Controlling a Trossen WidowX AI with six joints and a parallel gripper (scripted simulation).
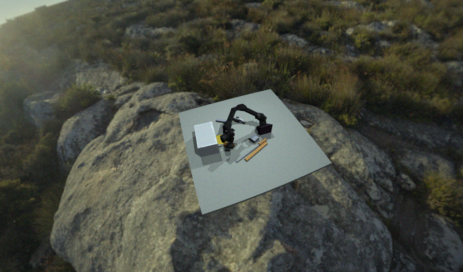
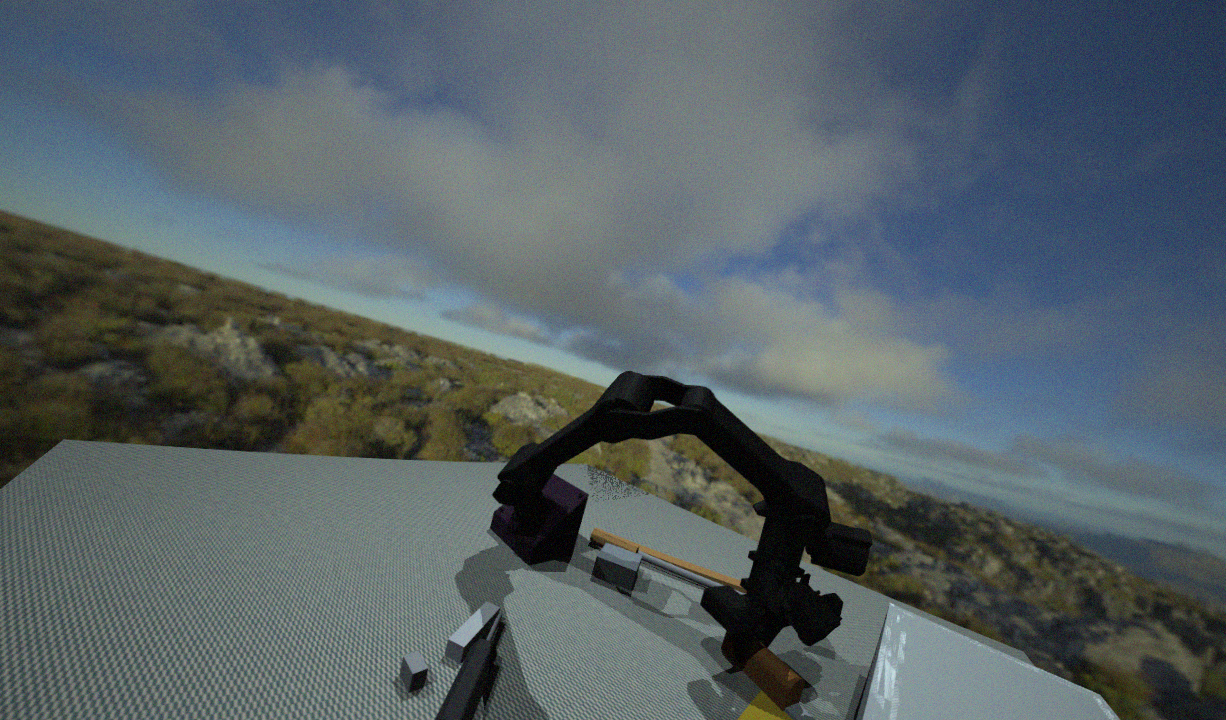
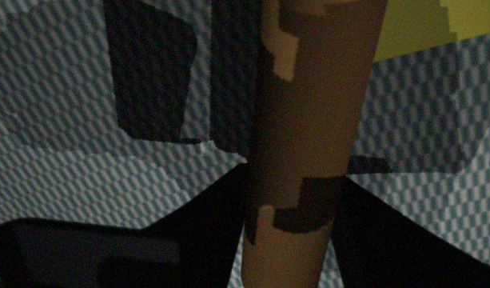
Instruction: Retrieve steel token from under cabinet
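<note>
Right now the grey block is 25 cm behind my gripper tip, 3 cm to the left of it and 1 cm above it. Round my gripper tip: grey bar (25 cm behind, 27 cm to the right); small grey cube (23 cm behind, 35 cm to the right); wooden stick (20 cm behind, 17 cm to the left).
</note>
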